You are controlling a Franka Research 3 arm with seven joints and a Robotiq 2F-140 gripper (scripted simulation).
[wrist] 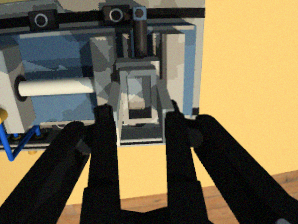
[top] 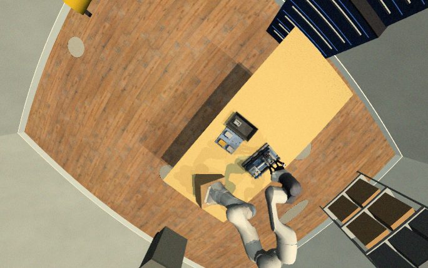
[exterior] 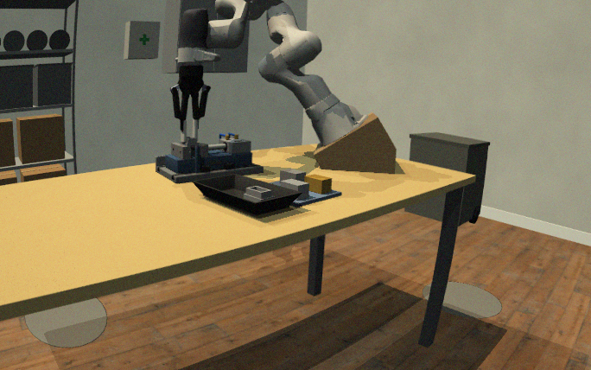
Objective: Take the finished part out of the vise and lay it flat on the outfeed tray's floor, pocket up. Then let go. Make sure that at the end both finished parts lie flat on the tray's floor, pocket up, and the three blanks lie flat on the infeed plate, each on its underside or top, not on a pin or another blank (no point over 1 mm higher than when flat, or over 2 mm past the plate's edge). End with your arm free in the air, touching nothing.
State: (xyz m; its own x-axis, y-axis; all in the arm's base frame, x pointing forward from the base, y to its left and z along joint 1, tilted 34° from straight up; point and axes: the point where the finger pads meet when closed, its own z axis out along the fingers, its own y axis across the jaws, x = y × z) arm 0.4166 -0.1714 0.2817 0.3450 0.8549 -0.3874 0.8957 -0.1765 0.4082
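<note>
Now: the vise 6 cm behind my hand, 3 cm to the left of it and 10 cm below it. From my hand the other things lie so: yellow block: 5 cm behind, 42 cm to the left, 11 cm below.
</note>
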